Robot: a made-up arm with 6 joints. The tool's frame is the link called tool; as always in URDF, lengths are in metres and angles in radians.
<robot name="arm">
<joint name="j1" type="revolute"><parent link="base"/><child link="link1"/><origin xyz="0.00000 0.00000 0.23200" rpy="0.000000 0.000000 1.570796"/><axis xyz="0 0 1"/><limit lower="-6.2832" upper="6.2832" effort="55" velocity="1.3"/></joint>
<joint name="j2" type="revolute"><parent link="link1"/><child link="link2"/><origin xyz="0.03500 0.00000 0.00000" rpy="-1.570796 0.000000 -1.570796"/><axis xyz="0 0 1"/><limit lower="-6.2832" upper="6.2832" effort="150" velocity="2.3"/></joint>
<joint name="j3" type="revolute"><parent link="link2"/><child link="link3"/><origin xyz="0.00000 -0.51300 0.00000" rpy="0.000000 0.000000 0.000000"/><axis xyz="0 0 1"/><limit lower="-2.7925" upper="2.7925" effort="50" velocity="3.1"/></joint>
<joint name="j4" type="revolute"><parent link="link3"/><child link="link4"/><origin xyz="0.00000 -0.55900 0.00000" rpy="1.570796 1.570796 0.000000"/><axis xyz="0 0 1"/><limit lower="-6.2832" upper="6.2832" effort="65" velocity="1.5"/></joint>
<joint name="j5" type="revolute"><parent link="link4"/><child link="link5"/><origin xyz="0.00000 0.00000 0.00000" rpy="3.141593 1.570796 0.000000"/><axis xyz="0 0 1"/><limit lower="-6.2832" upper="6.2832" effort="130" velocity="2.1"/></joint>
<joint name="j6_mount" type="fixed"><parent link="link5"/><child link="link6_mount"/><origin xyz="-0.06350 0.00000 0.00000" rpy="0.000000 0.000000 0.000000"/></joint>
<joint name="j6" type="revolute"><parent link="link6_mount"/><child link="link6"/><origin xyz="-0.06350 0.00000 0.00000" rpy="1.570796 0.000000 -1.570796"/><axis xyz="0 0 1"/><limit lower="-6.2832" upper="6.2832" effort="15" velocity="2.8"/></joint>
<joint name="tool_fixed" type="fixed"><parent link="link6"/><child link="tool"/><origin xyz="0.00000 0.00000 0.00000" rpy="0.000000 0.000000 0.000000"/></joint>
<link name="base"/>
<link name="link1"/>
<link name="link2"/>
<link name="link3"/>
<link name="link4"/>
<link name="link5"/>
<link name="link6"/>
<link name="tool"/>
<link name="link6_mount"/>
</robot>
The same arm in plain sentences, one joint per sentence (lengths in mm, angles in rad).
The arm has six revolute joints in a row. What follows holds with every joint at zero, and every direction is one of the base frame's.
Joint 1 is mounted 232 mm along +z from the base frame's origin and turns about +z, from -6.2832 to 6.2832 rad.
Joint 2 is mounted 35 mm along +y from joint 1 and turns about +y, from -6.2832 to 6.2832 rad.
Joint 3 is mounted 513 mm along +z from joint 2 and turns about +y, from -2.7925 to 2.7925 rad.
Joint 4 is mounted 559 mm along +z from joint 3 and turns about +z, from -6.2832 to 6.2832 rad.
Joint 5 is mounted at the same point as joint 4 and turns about +y, from -6.2832 to 6.2832 rad.
Joint 6 is mounted 127 mm along +z from joint 5 and turns about +z, from -6.2832 to 6.2832 rad.
The tool frame, which is the frame that the pose is given for, is mounted at the same point as joint 6; its axes are the base frame's turned by roll 0, pitch 0 and yaw 0 rad (as in URDF: about the fixed x, then y, then z).

